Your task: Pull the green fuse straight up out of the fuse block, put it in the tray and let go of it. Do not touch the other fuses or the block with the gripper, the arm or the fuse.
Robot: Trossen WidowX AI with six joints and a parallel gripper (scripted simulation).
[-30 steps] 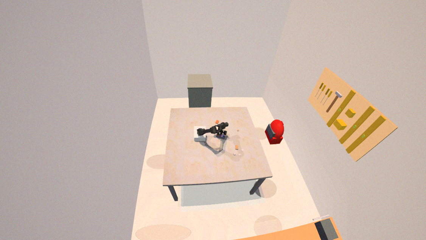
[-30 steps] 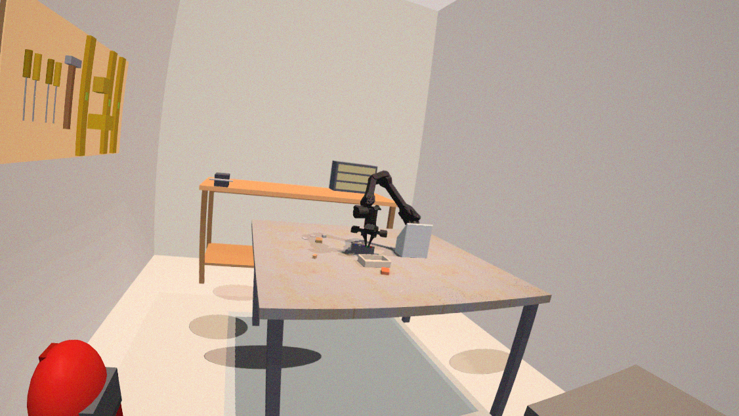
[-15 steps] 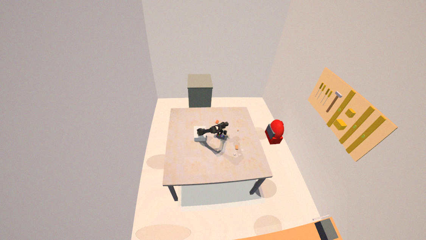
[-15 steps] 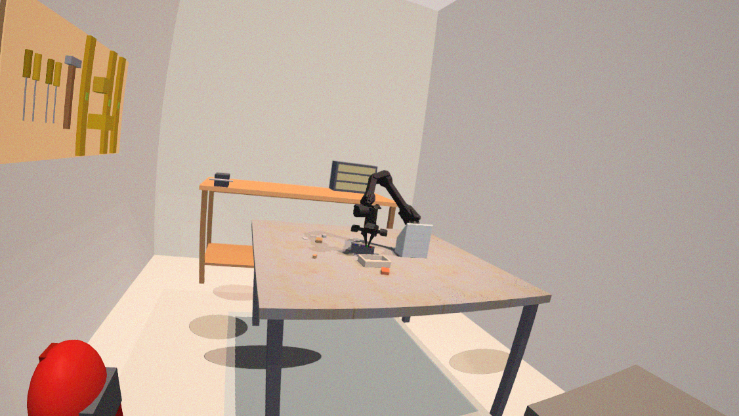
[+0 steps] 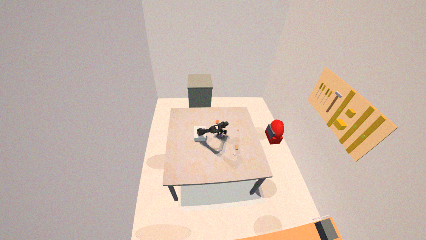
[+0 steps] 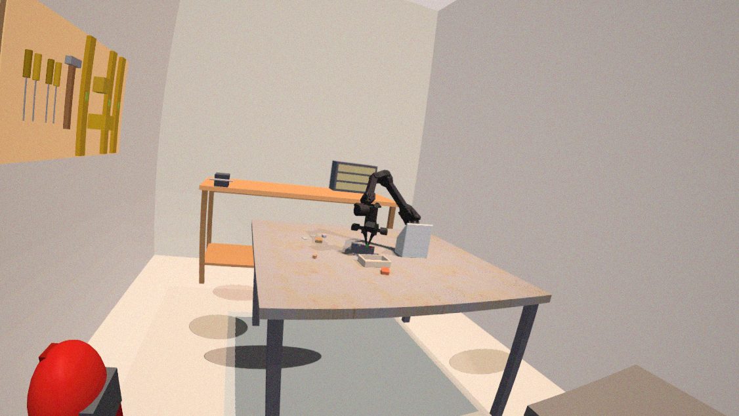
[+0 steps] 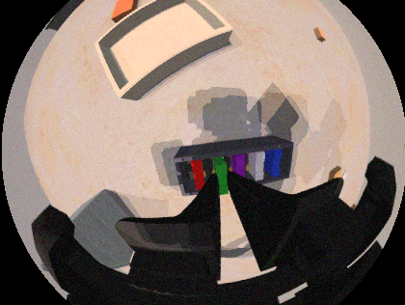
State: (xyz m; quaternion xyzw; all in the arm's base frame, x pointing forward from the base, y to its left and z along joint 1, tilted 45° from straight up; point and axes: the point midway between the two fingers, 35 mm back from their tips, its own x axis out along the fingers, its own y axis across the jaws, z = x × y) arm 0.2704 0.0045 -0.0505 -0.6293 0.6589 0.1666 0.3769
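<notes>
The purple fuse is 2 cm below my gripper tip, 2 cm ahead of it and 1 cm to the right of it. The rest, counted from my gripper tip: red fuse 2 cm below, 2 cm behind; then blue fuse 6 cm ahead, 2 cm to the right, 2 cm below; then green fuse 1 cm below.
</notes>
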